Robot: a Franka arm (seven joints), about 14 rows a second.
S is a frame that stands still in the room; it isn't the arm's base.
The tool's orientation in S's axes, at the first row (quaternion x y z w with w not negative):
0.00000, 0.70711, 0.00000, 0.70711
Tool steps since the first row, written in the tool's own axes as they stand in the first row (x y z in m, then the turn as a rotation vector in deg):
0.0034, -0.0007, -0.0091, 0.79, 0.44, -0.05
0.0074, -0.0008, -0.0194, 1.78, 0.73, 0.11
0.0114, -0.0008, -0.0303, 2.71, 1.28, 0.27
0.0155, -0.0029, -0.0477, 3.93, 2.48, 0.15
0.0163, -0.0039, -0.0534, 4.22, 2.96, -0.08
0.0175, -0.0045, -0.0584, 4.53, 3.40, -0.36
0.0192, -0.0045, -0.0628, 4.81, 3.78, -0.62
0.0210, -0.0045, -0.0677, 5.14, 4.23, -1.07
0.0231, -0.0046, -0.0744, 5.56, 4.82, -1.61
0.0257, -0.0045, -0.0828, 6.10, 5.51, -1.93
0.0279, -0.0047, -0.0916, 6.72, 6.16, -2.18
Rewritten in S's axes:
-0.0091, -0.0007, -0.0034, -0.05, 0.44, -0.79
-0.0194, -0.0008, -0.0074, 0.11, 0.73, -1.78
-0.0303, -0.0008, -0.0114, 0.27, 1.28, -2.71
-0.0477, -0.0029, -0.0155, 0.15, 2.48, -3.93
-0.0534, -0.0039, -0.0163, -0.08, 2.96, -4.22
-0.0584, -0.0045, -0.0175, -0.36, 3.40, -4.53
-0.0628, -0.0045, -0.0192, -0.62, 3.78, -4.81
-0.0677, -0.0045, -0.0210, -1.07, 4.23, -5.14
-0.0744, -0.0046, -0.0231, -1.61, 4.82, -5.56
-0.0828, -0.0045, -0.0257, -1.93, 5.51, -6.10
-0.0916, -0.0047, -0.0279, -2.18, 6.16, -6.72

